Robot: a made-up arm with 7 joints. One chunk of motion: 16 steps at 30 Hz.
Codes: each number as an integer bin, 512 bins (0 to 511) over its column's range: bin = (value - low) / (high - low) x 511, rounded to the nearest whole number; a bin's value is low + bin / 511 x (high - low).
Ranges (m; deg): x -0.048..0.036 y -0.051..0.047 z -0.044..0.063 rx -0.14..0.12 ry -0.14..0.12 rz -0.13..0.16
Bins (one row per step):
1: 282 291 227 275 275 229
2: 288 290 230 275 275 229
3: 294 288 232 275 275 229
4: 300 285 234 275 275 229
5: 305 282 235 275 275 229
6: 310 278 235 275 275 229
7: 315 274 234 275 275 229
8: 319 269 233 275 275 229
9: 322 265 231 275 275 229
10: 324 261 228 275 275 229
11: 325 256 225 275 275 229
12: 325 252 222 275 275 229
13: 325 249 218 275 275 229
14: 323 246 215 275 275 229
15: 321 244 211 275 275 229
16: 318 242 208 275 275 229
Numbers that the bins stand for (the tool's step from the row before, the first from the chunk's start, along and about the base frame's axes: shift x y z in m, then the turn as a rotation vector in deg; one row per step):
1: -0.00164 0.00481 0.00353 0.000 0.000 0.000
2: -0.00066 0.00462 0.00416 0.000 0.000 0.000
3: 0.00033 0.00423 0.00458 0.000 0.000 0.000
4: 0.00132 0.00366 0.00500 0.000 0.000 0.000
5: 0.00214 0.00308 0.00521 0.000 0.000 0.000
6: 0.00296 0.00232 0.00521 0.000 0.000 0.000
7: 0.00378 0.00155 0.00500 0.000 0.000 0.000
8: 0.00444 0.00059 0.00479 0.000 0.000 0.000
9: 0.00493 -0.00018 0.00437 0.000 0.000 0.000
10: 0.00526 -0.00095 0.00374 0.000 0.000 0.000
11: 0.00542 -0.00190 0.00311 0.000 0.000 0.000
12: 0.00542 -0.00267 0.00249 0.000 0.000 0.000
13: 0.00542 -0.00325 0.00165 0.000 0.000 0.000
14: 0.00510 -0.00382 0.00102 0.000 0.000 0.000
15: 0.00477 -0.00421 0.00018 0.000 0.000 0.000
16: 0.00427 -0.00459 -0.00045 0.000 0.000 0.000

